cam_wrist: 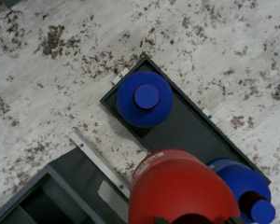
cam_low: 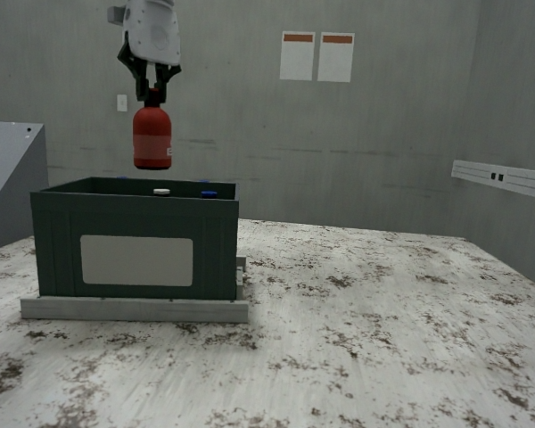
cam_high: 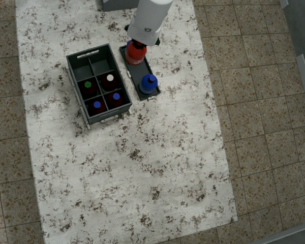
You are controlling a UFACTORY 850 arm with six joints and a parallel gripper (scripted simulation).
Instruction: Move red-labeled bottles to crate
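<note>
My gripper is now 7 cm above the red-labeled bottle. From my hand the other things lie so: tray: 5 cm to the left, 32 cm below; blue bottle: 9 cm behind, 2 cm to the left, 25 cm below; dark crate: 9 cm ahead, 14 cm to the right, 25 cm below.
</note>
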